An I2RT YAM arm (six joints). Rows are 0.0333 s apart.
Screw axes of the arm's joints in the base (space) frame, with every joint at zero. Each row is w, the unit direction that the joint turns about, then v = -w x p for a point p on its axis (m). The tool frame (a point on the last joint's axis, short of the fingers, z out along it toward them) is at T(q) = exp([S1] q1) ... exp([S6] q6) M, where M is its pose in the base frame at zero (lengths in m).
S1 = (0, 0, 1, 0, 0, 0)
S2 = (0, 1, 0, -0.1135, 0, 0.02)
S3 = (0, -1, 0, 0.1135, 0, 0.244)
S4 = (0, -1, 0, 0.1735, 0, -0.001)
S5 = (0, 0, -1, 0, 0.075, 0)
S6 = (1, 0, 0, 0, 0.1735, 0)
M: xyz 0.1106 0 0.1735 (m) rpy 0 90 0 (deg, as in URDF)
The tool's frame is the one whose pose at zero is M.
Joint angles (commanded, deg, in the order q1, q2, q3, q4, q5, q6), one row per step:
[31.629 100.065 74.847 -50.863 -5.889 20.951]
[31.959 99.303 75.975 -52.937 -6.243 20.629]
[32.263 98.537 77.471 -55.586 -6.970 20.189]
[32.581 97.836 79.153 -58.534 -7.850 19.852]
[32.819 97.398 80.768 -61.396 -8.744 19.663]
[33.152 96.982 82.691 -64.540 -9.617 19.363]
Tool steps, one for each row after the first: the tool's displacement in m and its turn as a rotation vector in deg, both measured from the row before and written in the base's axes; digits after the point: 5 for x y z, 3 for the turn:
[-0.00311 0.00063 0.00871 0.148 0.268 0.726]
[-0.00354 0.00041 0.01027 0.333 0.606 0.899]
[-0.00396 0.00032 0.01072 0.380 0.859 0.842]
[-0.00350 0.00003 0.00903 0.279 1.108 0.612]
[-0.00397 0.00033 0.01031 0.255 1.068 0.798]

